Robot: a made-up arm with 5 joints.
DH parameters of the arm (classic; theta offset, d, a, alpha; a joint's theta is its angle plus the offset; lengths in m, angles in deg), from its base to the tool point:
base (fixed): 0 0 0.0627 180
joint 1: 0 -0.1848 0.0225 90
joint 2: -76.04 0 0.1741 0
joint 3: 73.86 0 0.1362 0
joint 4: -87.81 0.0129 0 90
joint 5: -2.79 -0.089 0 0
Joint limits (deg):
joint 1: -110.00..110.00
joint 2: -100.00..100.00
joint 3: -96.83..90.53
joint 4: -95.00..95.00
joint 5: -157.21..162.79
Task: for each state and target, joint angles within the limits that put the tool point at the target. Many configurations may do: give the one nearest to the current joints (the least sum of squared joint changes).
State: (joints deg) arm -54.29 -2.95 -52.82 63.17 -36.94
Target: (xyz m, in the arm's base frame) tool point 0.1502 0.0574 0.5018
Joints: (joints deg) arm -26.18 -23.64 -54.75 71.27 -36.94
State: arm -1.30 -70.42 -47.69 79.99 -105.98
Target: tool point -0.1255 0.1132 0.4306
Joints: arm 27.66 -77.88 -62.32 64.83 -105.98
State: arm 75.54 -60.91 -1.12 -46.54 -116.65
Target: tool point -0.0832 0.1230 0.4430
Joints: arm 36.26 -83.45 1.64 -54.26 -116.65
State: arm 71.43 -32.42 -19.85 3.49 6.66
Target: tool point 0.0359 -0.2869 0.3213
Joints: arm 97.90 0.73 3.94 12.28 6.66
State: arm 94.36 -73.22 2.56 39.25 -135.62
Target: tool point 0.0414 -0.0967 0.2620
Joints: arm 109.91 -56.00 51.34 54.79 -135.62
